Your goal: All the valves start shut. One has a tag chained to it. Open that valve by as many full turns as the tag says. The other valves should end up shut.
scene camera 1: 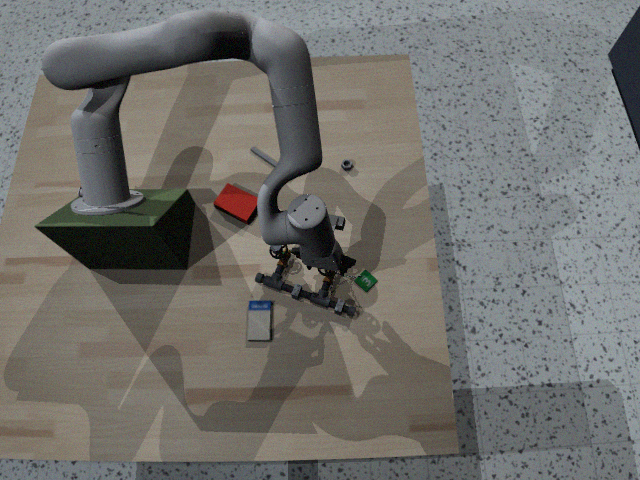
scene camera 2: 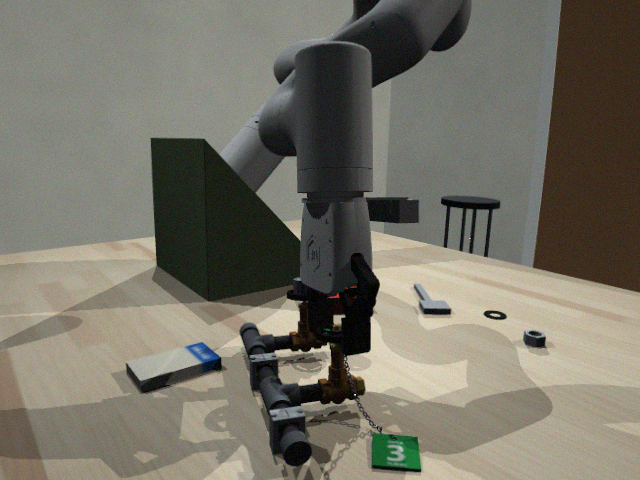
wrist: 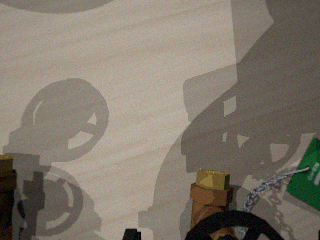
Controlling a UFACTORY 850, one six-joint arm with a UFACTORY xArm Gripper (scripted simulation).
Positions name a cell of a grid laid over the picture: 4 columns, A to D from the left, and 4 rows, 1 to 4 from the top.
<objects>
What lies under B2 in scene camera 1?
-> A red block.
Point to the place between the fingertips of the gripper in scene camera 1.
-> C3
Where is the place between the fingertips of the gripper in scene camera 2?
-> At C3
</objects>
